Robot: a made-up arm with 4 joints.
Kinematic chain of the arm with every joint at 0, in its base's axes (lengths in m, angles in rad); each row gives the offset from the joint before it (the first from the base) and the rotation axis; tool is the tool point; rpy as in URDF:
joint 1: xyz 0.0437 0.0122 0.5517 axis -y
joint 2: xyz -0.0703 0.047 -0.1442 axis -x
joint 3: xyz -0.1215 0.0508 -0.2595 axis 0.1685 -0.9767 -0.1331
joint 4: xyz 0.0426 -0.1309 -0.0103 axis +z
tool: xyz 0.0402 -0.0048 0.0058 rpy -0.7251 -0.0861 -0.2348
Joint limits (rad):
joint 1: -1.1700..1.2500
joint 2: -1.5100..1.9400
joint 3: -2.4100..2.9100
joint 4: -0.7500..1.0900
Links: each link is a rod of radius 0.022 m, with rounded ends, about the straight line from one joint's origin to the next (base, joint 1, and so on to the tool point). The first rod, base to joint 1, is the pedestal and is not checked.
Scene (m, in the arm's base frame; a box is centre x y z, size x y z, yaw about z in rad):
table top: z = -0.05
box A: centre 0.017 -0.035 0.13 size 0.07 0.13 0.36 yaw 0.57
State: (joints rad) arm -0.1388 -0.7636 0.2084 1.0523
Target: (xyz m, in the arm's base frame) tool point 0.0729 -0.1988 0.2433
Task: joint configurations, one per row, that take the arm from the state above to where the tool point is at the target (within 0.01 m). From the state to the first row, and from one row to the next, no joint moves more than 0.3 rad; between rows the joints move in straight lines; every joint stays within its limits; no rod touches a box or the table.
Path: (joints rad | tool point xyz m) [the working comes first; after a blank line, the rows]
Joints at the target: 0.7507 0.7305 1.8033 -0.7500
Straight joint move there: touches box A.

1: 0.1144 -0.6144 0.4719 0.9416 | -0.0442 0.1535 0.1656
2: 0.3676 -0.4652 0.7355 0.8309 | 0.0500 0.1075 0.1491
3: 0.6208 -0.3160 0.9990 0.7202 | 0.1409 0.0628 0.1581
4: 0.8739 -0.1667 1.2626 0.6095 | 0.2233 0.0203 0.1880
5: 0.8493 0.0127 1.3707 0.3376 | 0.2018 -0.0316 0.1875
6: 0.8247 0.1921 1.4789 0.0657 | 0.1744 -0.0806 0.1921
7: 0.8000 0.3716 1.5870 -0.2062 | 0.1428 -0.1256 0.2027
8: 0.7754 0.5510 1.6951 -0.4781 | 0.1084 -0.1653 0.2196
9: 0.7507 0.7305 1.8033 -0.7500 | 0.0729 -0.1988 0.2433

